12 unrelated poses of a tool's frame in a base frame.
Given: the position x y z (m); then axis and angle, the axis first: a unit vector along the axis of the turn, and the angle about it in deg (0 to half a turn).
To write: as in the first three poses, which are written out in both.
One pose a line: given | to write
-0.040 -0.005 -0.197 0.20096 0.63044 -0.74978 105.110 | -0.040 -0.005 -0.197 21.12 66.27 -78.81
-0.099 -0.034 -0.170 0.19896 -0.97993 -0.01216 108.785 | -0.099 -0.034 -0.170 21.64 -106.60 -1.32
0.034 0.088 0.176 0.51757 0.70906 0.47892 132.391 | 0.034 0.088 0.176 68.52 93.87 63.40
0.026 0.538 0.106 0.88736 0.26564 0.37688 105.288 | 0.026 0.538 0.106 93.43 27.97 39.68
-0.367 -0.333 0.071 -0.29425 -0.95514 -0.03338 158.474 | -0.367 -0.333 0.071 -46.63 -151.37 -5.29
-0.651 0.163 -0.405 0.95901 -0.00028 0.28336 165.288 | -0.651 0.163 -0.405 158.51 -0.05 46.84
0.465 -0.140 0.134 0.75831 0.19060 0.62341 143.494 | 0.465 -0.140 0.134 108.81 27.35 89.46
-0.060 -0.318 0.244 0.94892 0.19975 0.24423 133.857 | -0.060 -0.318 0.244 127.02 26.74 32.69
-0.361 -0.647 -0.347 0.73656 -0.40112 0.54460 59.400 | -0.361 -0.647 -0.347 43.75 -23.83 32.35
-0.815 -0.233 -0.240 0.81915 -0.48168 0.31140 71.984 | -0.815 -0.233 -0.240 58.97 -34.67 22.42
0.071 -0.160 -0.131 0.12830 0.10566 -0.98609 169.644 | 0.071 -0.160 -0.131 21.77 17.92 -167.28
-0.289 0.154 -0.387 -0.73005 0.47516 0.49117 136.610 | -0.289 0.154 -0.387 -99.73 64.91 67.10
